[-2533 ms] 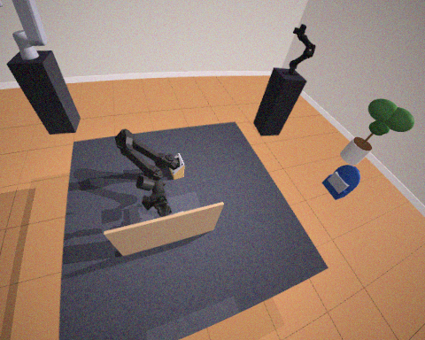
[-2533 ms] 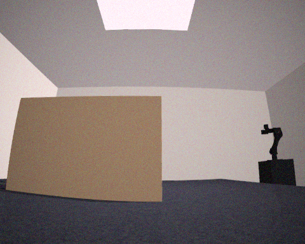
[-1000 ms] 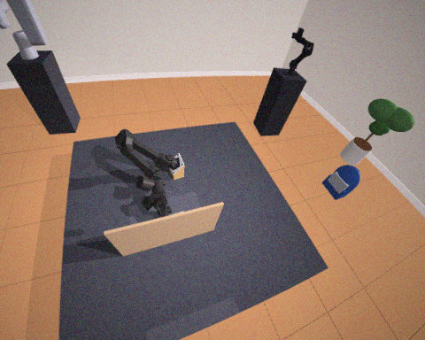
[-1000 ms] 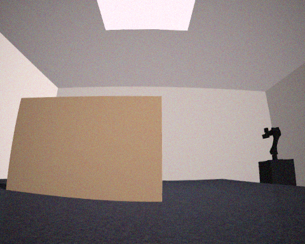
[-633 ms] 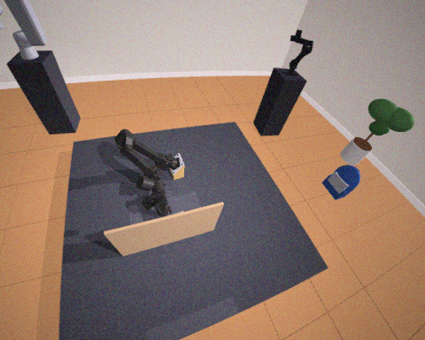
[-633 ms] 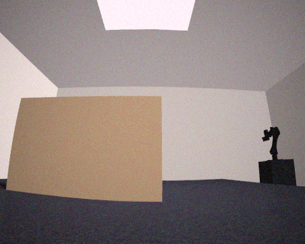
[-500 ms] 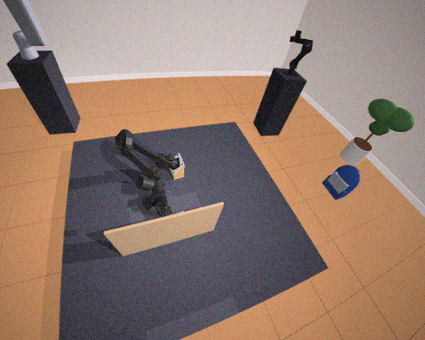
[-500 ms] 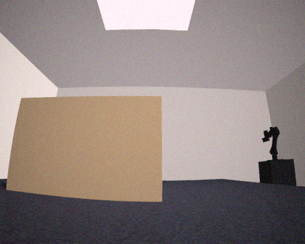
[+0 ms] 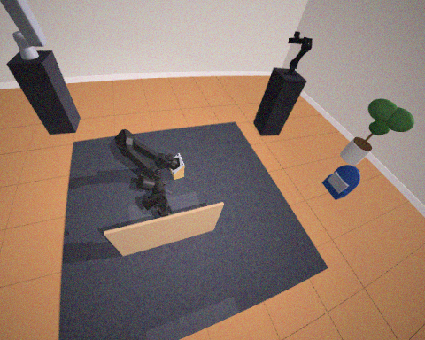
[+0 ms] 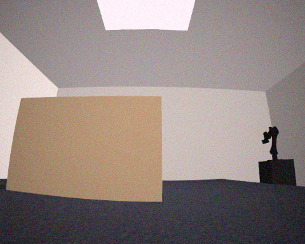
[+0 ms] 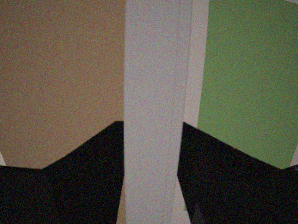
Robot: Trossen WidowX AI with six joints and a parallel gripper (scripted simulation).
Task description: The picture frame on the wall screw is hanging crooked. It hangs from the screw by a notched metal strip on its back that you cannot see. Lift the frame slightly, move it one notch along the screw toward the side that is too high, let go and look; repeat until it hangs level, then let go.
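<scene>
The picture frame is 10 mm to the left of my gripper tip and 50 mm below it. Round my gripper tip: tan wall panel (10 mm ahead, 10 mm to the left, 70 mm below).
</scene>
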